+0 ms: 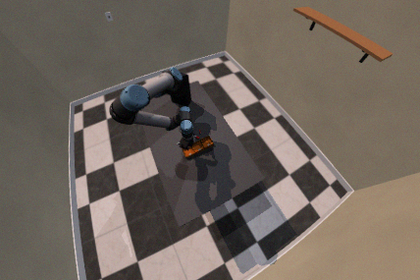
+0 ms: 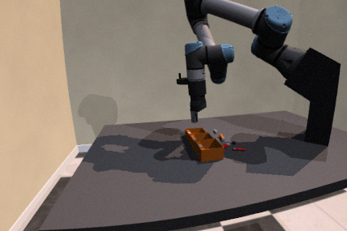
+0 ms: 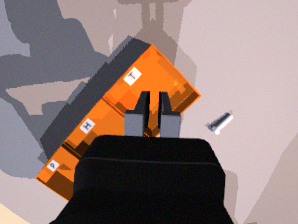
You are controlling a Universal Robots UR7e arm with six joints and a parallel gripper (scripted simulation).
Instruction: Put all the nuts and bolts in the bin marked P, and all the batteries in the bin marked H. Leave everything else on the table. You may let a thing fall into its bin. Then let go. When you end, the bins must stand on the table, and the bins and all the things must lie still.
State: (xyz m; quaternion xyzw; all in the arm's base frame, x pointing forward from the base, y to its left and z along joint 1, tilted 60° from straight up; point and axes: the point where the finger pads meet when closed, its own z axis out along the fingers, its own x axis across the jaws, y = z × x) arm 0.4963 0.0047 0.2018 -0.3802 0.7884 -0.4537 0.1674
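The orange three-compartment bin lies 10 mm ahead of my hand, 90 mm to the left of it and 70 mm below it. The rest, counted from my hand: orange battery: 110 mm behind, 60 mm to the left, 90 mm below; grey bolt: 120 mm behind, 10 mm to the right, 90 mm below; dark nut: 130 mm behind, 130 mm to the left, 90 mm below.
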